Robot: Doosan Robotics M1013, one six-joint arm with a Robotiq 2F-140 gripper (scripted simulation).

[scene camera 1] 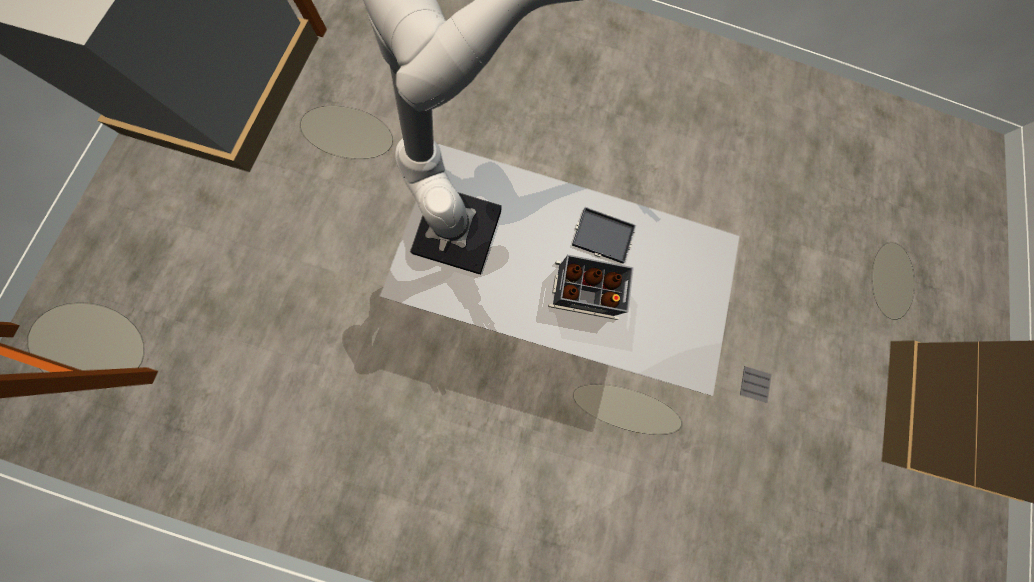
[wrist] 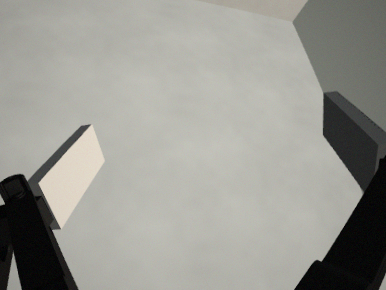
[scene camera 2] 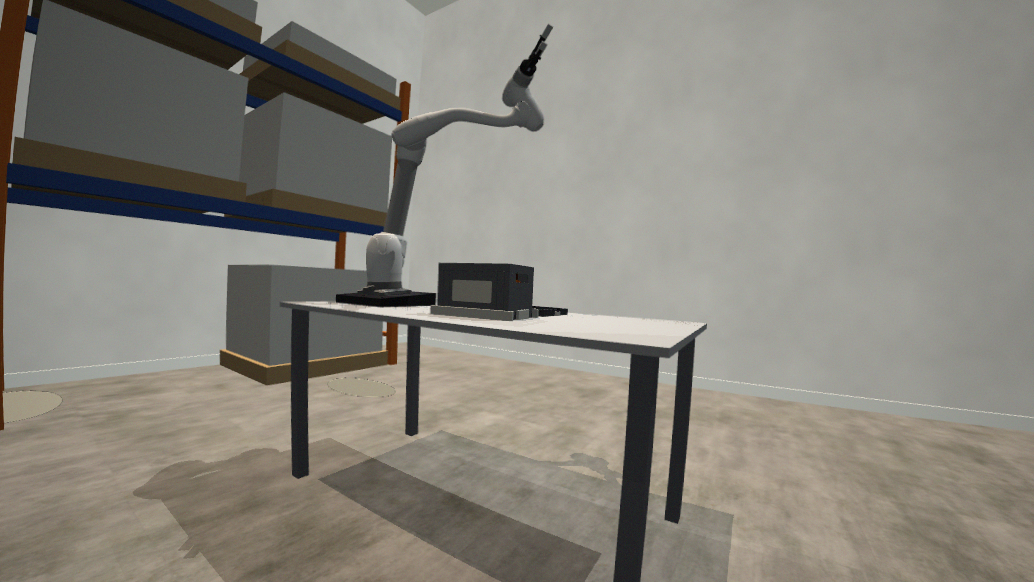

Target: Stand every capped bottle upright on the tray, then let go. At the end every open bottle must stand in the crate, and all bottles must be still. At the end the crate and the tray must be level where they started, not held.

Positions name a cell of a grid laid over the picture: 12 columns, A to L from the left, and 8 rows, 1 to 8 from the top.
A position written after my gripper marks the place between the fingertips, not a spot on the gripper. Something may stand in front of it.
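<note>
My gripper (wrist: G4), visible. Flat tray (scene camera 1: H4), visible; out of frame in the wrist view.
</note>
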